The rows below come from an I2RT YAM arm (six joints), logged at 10 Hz.
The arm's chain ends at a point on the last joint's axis. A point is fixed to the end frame.
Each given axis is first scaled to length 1.
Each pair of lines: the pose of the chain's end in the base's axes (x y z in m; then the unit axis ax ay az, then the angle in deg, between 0 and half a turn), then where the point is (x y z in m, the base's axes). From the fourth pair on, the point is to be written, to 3 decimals.
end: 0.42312 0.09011 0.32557 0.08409 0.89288 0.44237 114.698
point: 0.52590 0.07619 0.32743
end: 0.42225 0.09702 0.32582 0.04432 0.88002 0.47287 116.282
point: 0.52582 0.09230 0.32920
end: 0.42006 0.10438 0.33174 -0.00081 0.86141 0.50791 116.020
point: 0.52333 0.10839 0.34068
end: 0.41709 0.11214 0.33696 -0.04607 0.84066 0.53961 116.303
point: 0.519 0.125 0.351
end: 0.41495 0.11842 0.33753 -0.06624 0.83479 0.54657 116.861
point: 0.516 0.135 0.353
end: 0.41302 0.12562 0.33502 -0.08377 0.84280 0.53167 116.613
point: 0.514 0.143 0.351
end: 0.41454 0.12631 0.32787 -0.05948 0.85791 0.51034 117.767
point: 0.517 0.140 0.338
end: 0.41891 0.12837 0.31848 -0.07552 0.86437 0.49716 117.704
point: 0.521 0.143 0.329
